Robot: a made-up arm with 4 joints.
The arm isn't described. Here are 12 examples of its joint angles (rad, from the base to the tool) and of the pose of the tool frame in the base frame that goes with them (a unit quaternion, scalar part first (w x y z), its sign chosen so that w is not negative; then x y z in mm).
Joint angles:
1: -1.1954 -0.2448 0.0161 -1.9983
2: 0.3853 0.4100 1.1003 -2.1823
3: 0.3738 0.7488 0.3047 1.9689
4: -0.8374 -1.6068 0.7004 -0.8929
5: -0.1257 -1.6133 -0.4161 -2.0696
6: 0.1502 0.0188 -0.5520 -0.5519
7: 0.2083 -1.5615 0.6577 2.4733
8: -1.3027 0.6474 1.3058 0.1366
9: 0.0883 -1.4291 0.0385 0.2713
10: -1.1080 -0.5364 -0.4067 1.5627
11: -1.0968 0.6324 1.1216 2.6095
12: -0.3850 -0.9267 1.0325 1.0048
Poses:
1: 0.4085 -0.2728 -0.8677 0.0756 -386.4 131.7 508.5
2: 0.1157 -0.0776 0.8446 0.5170 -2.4 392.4 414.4
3: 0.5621 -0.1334 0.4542 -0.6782 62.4 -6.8 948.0
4: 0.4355 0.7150 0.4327 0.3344 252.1 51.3 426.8
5: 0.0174 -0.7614 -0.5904 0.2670 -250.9 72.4 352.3
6: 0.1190 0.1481 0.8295 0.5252 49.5 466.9 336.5
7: 0.1117 -0.6919 -0.5992 0.3870 -362.0 63.2 532.9
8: 0.2483 -0.6615 0.4349 -0.5583 364.8 120.1 738.0
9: 0.5538 0.3062 0.0805 0.7701 325.0 122.9 894.1
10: 0.1698 0.6041 -0.0595 0.7764 296.7 225.2 737.9
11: 0.3080 0.2258 -0.9241 -0.0133 -185.9 -34.5 418.2
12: 0.2877 -0.0112 -0.4383 0.8514 -85.7 -64.4 1035.8
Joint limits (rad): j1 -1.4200..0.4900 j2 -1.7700..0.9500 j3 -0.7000..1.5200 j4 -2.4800..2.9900
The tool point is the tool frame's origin. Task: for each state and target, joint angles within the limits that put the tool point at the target. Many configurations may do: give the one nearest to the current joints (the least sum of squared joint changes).
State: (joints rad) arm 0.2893 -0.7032 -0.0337 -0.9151
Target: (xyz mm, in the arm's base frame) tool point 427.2 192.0 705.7
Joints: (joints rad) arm 0.4900 -1.2891 -0.5045 -0.0928
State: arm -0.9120 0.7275 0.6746 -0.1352
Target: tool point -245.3 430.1 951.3
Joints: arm -0.5502 0.9214 0.4832 -0.4409
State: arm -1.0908 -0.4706 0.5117 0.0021
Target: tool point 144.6 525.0 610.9
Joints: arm -0.8751 -0.3255 0.0644 -0.0304
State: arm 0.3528 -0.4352 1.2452 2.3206
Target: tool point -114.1 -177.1 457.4
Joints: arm 0.2844 -0.5511 1.2505 2.2346
